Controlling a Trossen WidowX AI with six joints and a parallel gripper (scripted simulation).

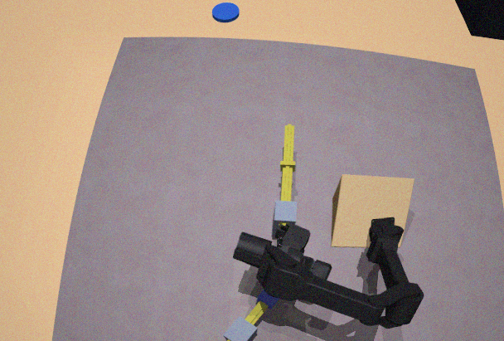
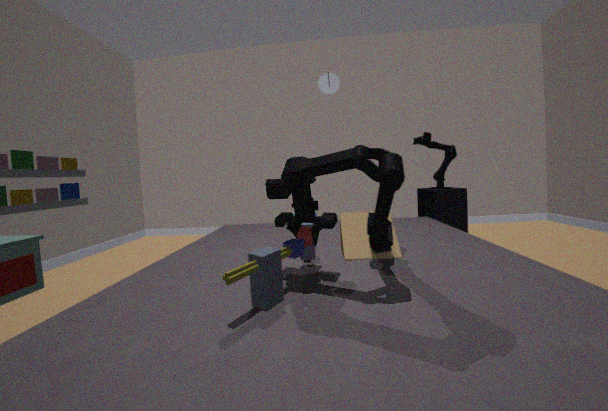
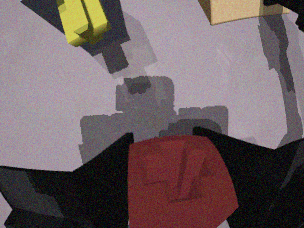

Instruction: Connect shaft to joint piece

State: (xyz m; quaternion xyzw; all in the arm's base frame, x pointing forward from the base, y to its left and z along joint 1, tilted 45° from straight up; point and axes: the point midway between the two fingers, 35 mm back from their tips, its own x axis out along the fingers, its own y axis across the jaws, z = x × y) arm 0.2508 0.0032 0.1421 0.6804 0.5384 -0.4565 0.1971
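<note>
My gripper tip is now 10 mm short of the red joint piece, 20 mm to the right of it and 30 mm below it.
</note>
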